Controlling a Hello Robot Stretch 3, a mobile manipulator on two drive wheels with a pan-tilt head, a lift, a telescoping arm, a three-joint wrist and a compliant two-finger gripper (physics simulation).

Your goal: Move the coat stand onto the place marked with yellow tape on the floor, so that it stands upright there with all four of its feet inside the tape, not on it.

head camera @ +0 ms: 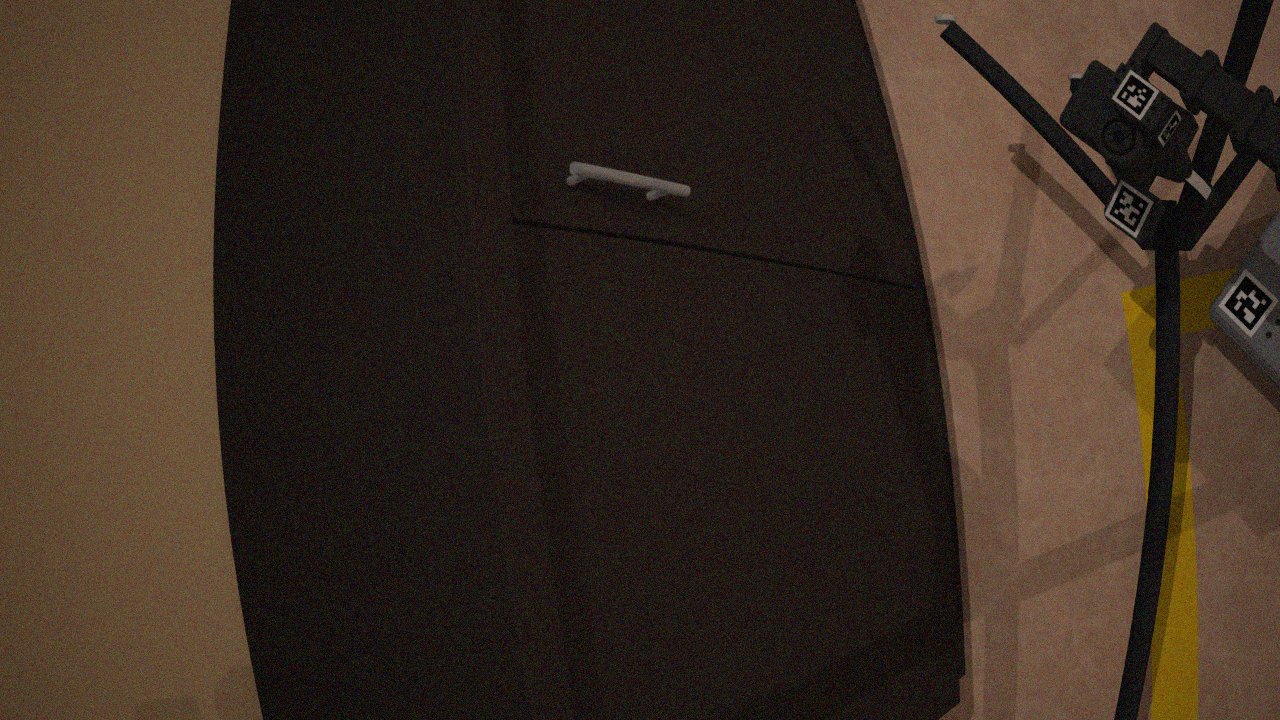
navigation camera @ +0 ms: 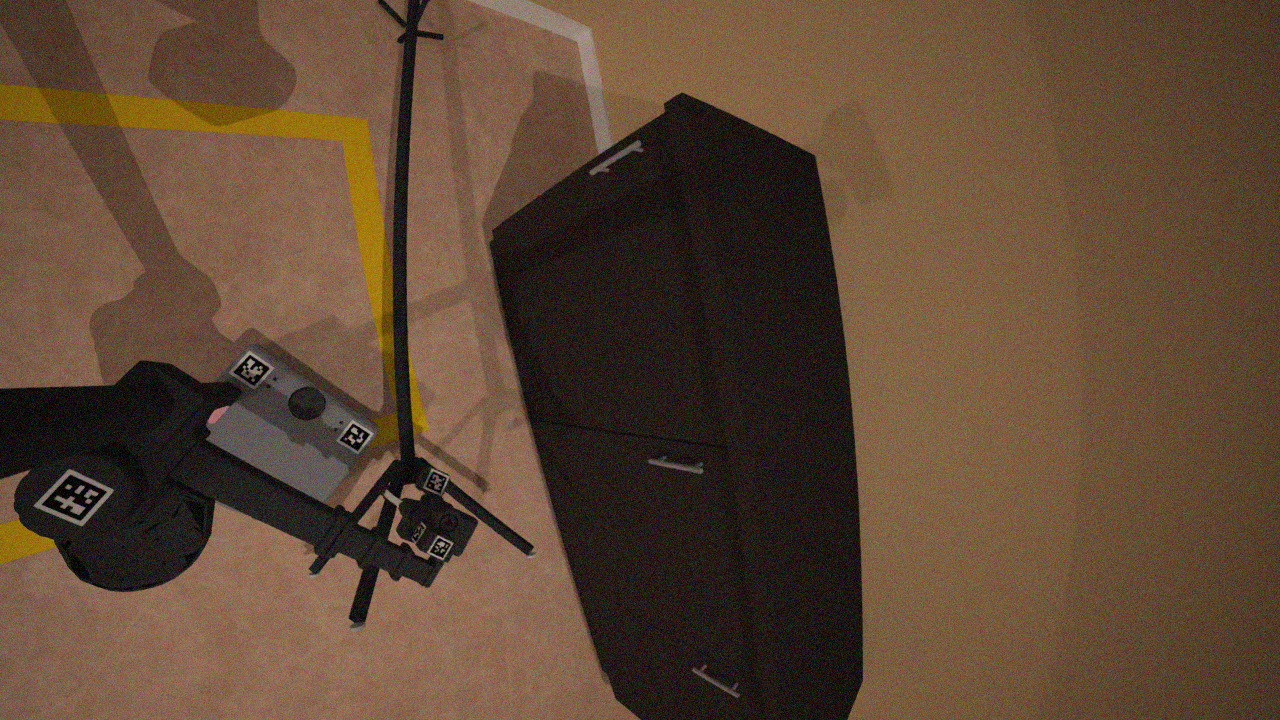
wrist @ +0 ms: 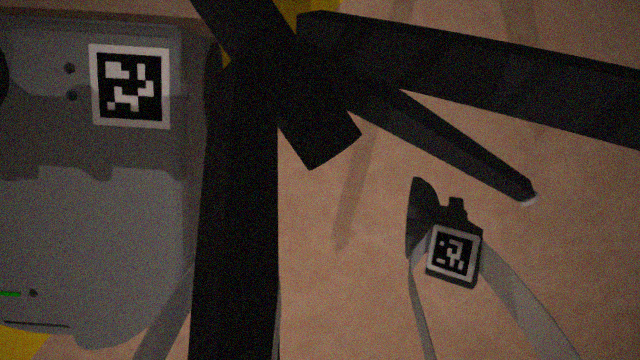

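Where they show: gripper, fingertip midpoint: [navigation camera: 403,496] [wrist: 337,210]; robot's base at its link origin: [navigation camera: 306,401] [wrist: 81,77].
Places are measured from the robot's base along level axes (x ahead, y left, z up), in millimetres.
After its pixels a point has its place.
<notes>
The black coat stand [head camera: 1166,358] @(x 118, y -162, z 260 mm) [navigation camera: 401,250] @(x 414, y 78, z 215 mm) [wrist: 240,200] @(x -28, y -239, z 325 mm) lies on its side. Its pole runs along and over one side of the yellow tape [head camera: 1179,626] @(x 396, y 105, z 1 mm) [navigation camera: 365,197] @(x 534, y 261, z 1 mm). In the navigation view its hooks are at the top, beyond a tape corner, and its splayed feet are near another corner, outside the tape. My gripper [head camera: 1160,192] @(x -54, y -282, z 260 mm) [navigation camera: 413,489] @(x -54, y -282, z 260 mm) [wrist: 337,210] @(x -54, y -282, z 260 mm) is partly open among the feet. In the wrist view one leg covers the left fingertip, with a wide gap to the right fingertip. Part of the feet is hidden by the gripper; whether a finger touches the leg is unclear.
A dark cabinet [head camera: 537,447] @(x 414, y -387, z 851 mm) [navigation camera: 760,358] with light handles stands close beside the feet and pole. My grey base [head camera: 1266,308] @(x -13, y -108, z 160 mm) [navigation camera: 286,447] @(x -98, y -25, z 160 mm) [wrist: 100,225] @(x -116, y -99, z 160 mm) is on the other side, over the tape. A white line [navigation camera: 586,62] @(x 1689, y 185, z 32 mm) marks the floor near the cabinet's far end.
</notes>
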